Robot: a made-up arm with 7 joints.
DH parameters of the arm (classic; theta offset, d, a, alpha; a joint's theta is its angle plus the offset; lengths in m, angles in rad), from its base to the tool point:
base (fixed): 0 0 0 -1.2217
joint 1: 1.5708 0 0 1.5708
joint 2: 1.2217 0 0 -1.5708
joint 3: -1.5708 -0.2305 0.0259 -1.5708
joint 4: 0 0 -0.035 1.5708
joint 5: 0 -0.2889 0 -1.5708
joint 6: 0 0 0 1.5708
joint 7: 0 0 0 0
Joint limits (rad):
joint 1: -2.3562..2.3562
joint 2: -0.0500..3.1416
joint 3: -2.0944..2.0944
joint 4: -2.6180..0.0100
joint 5: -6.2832..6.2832
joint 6: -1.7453..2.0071
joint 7: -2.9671..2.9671
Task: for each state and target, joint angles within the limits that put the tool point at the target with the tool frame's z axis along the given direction. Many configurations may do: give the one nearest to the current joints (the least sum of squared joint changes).
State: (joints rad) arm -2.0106 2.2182 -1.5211 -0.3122 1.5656 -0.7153 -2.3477
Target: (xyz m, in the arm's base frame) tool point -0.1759 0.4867 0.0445 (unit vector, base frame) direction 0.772 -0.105 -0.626
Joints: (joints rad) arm -2.1818 2.3294 -1.4469 0.0020 1.6281 -1.1452 -2.3477
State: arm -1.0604 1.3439 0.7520 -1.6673 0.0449 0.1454 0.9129
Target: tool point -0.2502 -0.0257 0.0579 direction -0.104 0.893 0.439
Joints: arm -1.5456 2.1331 1.3444 -2.3647 0.1942 -0.7066 0.9129
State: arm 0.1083 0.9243 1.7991 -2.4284 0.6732 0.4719 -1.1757
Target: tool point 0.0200 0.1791 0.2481 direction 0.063 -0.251 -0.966
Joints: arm -0.0874 1.2894 1.4493 -2.1388 -0.2164 0.5498 -1.1757
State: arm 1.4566 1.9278 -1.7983 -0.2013 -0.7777 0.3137 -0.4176
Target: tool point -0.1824 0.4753 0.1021 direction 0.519 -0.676 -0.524
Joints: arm 1.2463 1.5169 -2.0243 0.0081 -0.9668 -0.4343 -0.4176
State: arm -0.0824 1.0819 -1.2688 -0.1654 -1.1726 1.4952 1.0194
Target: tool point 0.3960 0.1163 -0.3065 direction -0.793 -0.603 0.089
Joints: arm -0.7109 0.6299 -1.0063 -0.6039 -0.7784 0.8216 1.0194
